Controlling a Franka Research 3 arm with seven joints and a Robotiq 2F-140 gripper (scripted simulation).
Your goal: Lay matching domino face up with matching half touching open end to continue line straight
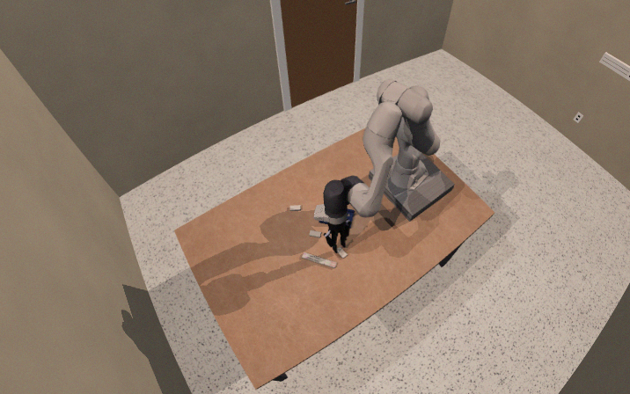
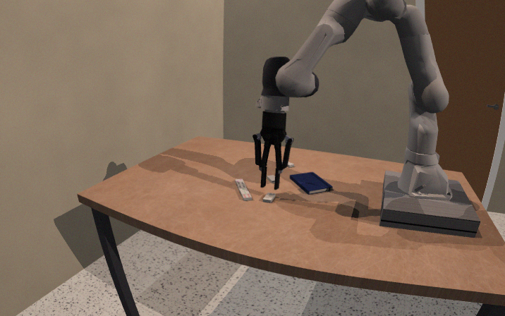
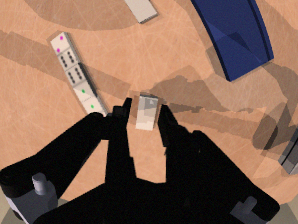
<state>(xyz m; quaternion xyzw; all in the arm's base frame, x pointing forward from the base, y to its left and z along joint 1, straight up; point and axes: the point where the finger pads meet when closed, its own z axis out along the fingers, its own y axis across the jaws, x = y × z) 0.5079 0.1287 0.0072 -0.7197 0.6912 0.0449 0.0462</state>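
The domino lies 60 mm below my hand, 20 mm to the left of it and 10 mm behind it. Round my hand: dark blue book (160 mm to the right, 100 mm behind, 60 mm below).
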